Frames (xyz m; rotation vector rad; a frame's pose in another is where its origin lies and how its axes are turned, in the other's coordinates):
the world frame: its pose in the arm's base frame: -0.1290 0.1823 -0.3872 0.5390 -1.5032 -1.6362
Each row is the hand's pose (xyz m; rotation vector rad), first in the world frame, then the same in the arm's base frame.
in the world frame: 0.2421 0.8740 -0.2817 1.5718 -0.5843 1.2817
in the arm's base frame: 0.2007 -0.1277 0.4477 -0.2660 -2.5124 0.6323
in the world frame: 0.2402 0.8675 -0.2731 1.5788 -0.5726 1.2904
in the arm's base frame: 0.1932 -0.1214 0.4427 -0.2608 -2.5025 0.6462
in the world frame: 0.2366 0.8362 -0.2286 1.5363 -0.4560 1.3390
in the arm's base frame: 0.1519 -0.0936 0.4205 -0.2181 -2.3971 0.6375
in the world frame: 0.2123 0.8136 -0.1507 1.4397 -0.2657 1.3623
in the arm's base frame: 0.0988 -0.0288 0.4086 -0.1229 -2.2436 0.5671
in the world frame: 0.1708 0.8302 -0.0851 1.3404 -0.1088 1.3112
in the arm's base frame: 0.0760 0.0447 0.4281 -0.0049 -2.1378 0.4520
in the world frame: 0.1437 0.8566 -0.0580 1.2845 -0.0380 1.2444
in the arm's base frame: 0.0777 0.0842 0.4527 0.0760 -2.1014 0.3626
